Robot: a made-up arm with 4 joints.
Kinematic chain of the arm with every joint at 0, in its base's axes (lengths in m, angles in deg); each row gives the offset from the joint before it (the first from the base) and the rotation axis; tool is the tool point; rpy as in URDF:
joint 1: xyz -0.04 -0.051 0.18 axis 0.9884 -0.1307 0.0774
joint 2: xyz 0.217 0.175 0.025 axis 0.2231 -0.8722 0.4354
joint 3: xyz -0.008 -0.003 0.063 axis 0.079 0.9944 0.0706
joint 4: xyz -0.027 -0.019 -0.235 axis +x
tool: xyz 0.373 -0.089 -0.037 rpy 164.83 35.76 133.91
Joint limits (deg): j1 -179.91..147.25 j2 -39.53..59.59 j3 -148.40..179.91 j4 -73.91..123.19
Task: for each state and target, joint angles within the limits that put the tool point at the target. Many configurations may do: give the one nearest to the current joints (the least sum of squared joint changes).
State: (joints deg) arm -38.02 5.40 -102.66 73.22
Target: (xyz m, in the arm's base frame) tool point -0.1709 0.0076 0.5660
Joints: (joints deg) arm -10.48 42.08 -143.88 72.57
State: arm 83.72 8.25 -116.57 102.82
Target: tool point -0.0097 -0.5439 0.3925
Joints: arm 76.45 42.20 -109.90 93.29
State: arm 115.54 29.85 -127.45 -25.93
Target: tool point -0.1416 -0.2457 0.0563
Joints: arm 88.20 54.10 -137.49 -49.63
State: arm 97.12 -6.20 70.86 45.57
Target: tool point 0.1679 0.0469 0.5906
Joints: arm 142.09 -1.38 40.94 17.53
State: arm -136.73 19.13 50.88 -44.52
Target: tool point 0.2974 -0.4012 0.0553
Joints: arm -97.09 13.25 42.56 -58.96
